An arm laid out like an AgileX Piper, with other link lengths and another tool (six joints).
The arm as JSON. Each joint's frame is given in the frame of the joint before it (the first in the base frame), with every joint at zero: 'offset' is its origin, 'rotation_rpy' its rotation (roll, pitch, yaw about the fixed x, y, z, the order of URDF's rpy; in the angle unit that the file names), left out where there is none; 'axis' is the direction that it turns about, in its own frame. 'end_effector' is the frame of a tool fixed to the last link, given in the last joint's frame.
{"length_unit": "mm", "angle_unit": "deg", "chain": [
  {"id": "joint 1", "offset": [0.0, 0.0, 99.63], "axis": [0.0, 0.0, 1.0]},
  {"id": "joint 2", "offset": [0.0, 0.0, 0.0], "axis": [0.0, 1.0, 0.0]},
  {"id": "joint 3", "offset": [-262.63, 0.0, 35.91], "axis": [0.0, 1.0, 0.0]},
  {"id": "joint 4", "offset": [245.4, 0.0, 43.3], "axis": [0.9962, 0.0, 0.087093]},
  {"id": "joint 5", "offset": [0.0, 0.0, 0.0], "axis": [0.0, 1.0, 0.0]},
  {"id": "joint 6", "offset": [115.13, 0.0, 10.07], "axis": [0.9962, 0.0, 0.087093]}
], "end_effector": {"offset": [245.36, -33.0, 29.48], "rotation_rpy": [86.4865, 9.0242, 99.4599]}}
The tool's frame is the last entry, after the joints.
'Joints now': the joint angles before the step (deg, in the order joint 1, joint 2, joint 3, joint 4, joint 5, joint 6). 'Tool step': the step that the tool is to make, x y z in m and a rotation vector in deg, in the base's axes. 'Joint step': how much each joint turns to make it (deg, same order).
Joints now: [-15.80, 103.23, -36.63, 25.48, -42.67, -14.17]
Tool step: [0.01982, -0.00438, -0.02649, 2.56, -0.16, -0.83]
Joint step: [0.05, 7.05, -5.36, -0.36, -0.27, 3.14]
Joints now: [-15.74, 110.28, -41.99, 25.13, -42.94, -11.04]
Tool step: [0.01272, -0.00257, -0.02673, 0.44, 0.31, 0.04]
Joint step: [0.00, 6.74, -3.34, -1.47, -2.58, 2.19]
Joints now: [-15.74, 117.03, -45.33, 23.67, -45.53, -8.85]
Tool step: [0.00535, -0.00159, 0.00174, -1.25, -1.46, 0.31]
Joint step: [0.00, 2.19, -0.32, -1.36, -3.58, 1.13]
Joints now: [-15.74, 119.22, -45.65, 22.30, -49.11, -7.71]
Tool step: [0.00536, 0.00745, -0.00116, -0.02, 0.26, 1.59]
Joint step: [0.01, 0.00, 0.00, -1.83, 0.41, 0.50]
